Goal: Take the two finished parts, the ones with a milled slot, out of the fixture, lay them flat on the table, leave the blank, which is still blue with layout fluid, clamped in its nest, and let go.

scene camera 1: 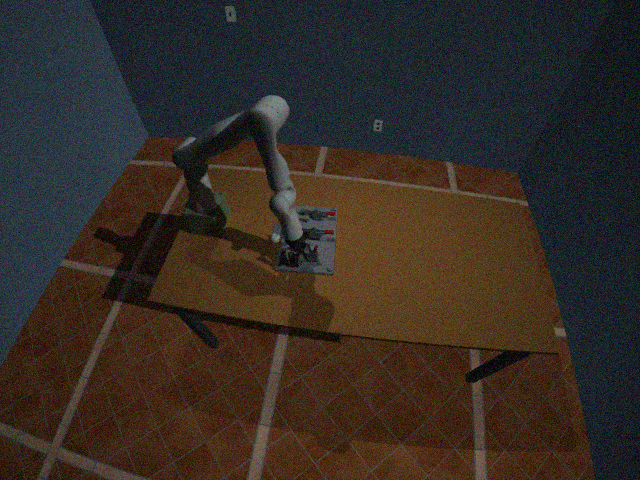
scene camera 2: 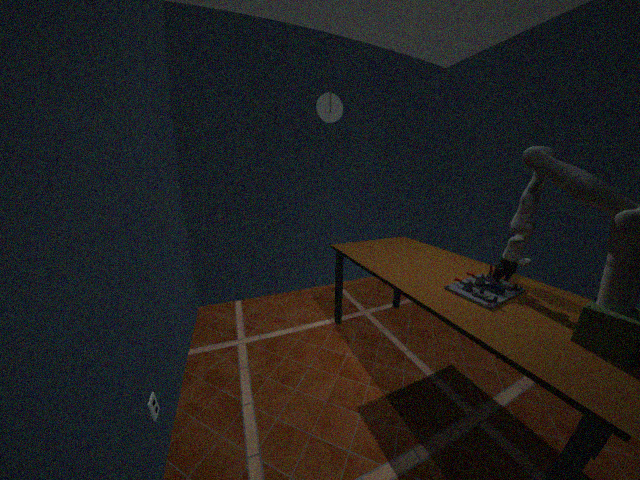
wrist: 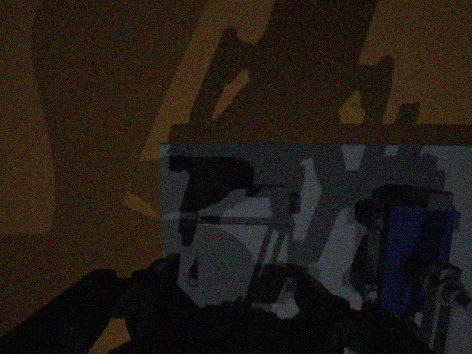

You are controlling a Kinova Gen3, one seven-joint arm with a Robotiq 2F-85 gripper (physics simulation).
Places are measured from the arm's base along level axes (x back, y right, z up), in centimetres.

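Pixels of known places: gripper, fingertip midpoint: [scene camera 1: 300, 256] [scene camera 2: 500, 282] [wrist: 237, 275]; arm's base at its link origin: [scene camera 1: 205, 205] [scene camera 2: 613, 306].
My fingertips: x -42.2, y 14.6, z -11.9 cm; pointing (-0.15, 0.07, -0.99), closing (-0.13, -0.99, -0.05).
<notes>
Ahead of a thing's pixels: the offset from my fingertips to its top centre. "*": to the spot under its first point. Level surfaces: height alone.
My gripper [scene camera 1: 295, 251] [scene camera 2: 500, 274] [wrist: 237, 275] is open, low over the near end of the grey fixture plate [scene camera 1: 326, 262] [scene camera 2: 455, 287] [wrist: 461, 167], with nothing between its fingers. In the wrist view a light grey part {dx +2.7, dy -0.4, dz +1.0 cm} [wrist: 235, 250], crossed by a thin dark line, appears to sit in the left nest between the dark fingers; its lower end is hidden. The blue blank {dx +2.1, dy -11.4, dz +1.5 cm} [wrist: 402, 235] lies in the nest to its right, with a clamp over its lower half. The other slotted part does not show in the wrist view and is too small to tell in the scene views.
Near the gripper a red clamp handle {* dx -6.2, dy +0.3, dz +6.6 cm} [scene camera 1: 315, 249] stands upright. Two red handles {* dx -10.7, dy -10.8, dz +3.5 cm} [scene camera 1: 328, 232] {dx -10.8, dy -22.3, dz +2.6 cm} [scene camera 1: 330, 213] lie level over the other nests. The fixture lies on the brown table {dz -2.6 cm} [scene camera 1: 439, 258] [scene camera 2: 392, 258]. The arm's green base [scene camera 1: 206, 219] stands at the table's left end.
</notes>
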